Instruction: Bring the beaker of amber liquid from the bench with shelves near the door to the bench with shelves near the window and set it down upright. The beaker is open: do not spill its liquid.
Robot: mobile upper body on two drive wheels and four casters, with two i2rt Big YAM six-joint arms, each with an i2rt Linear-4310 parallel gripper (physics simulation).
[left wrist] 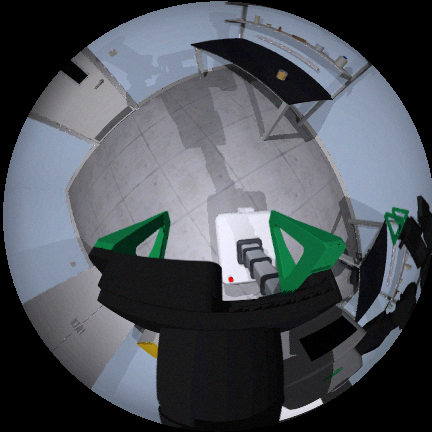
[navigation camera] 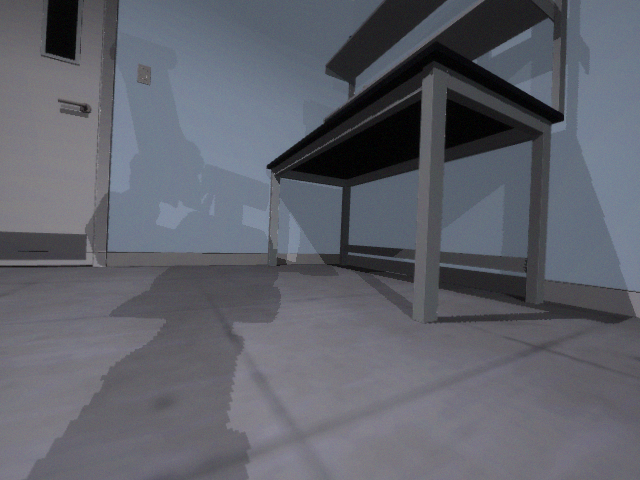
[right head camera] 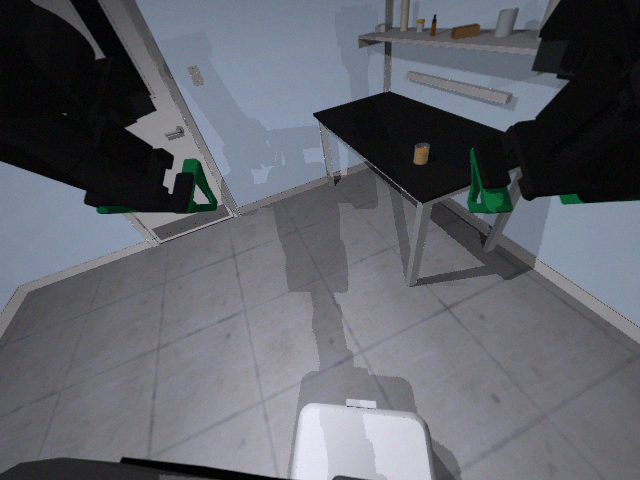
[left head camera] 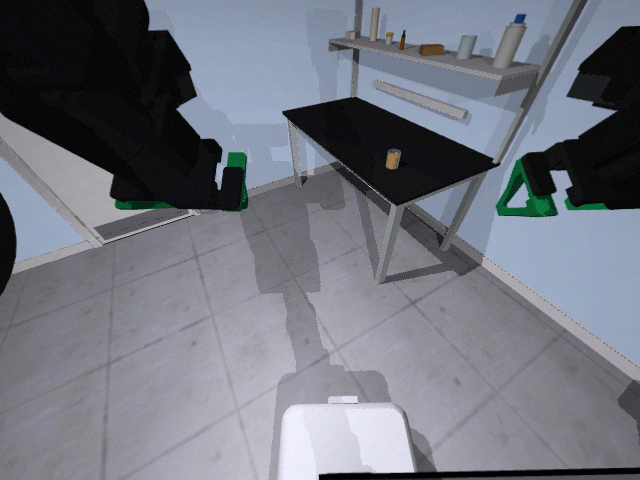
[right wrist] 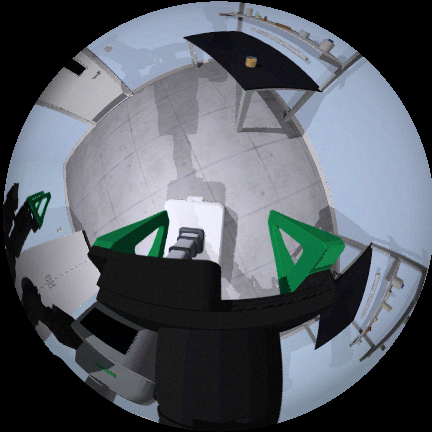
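Observation:
The beaker of amber liquid (left head camera: 392, 159) (right head camera: 421, 154) (left wrist: 282, 75) (right wrist: 251, 62) stands upright on the black top of the bench near the door (left head camera: 330, 124) (right head camera: 356, 116) (left wrist: 235, 50) (right wrist: 215, 42) (navigation camera: 431, 206), close to its front edge and its nearer end. A second black-topped bench with shelves (left wrist: 372, 275) (right wrist: 345, 310) shows at the right edge of both wrist views. My left gripper (left head camera: 180, 206) (right head camera: 157, 209) (left wrist: 219, 215) is open and empty, well away from the beaker. My right gripper (left head camera: 560, 209) (right head camera: 535, 204) (right wrist: 218, 215) is open and empty, also apart from it.
The wall shelf (left head camera: 439, 60) (right head camera: 444, 42) above the bench holds bottles, small containers and a brown block. The door (left head camera: 67, 180) (right head camera: 155, 103) (navigation camera: 51, 170) is at the left. My white base (left head camera: 346, 439) (right head camera: 361, 444) is at the bottom. A bench leg (left head camera: 388, 242) (right head camera: 416, 242) stands nearest the base.

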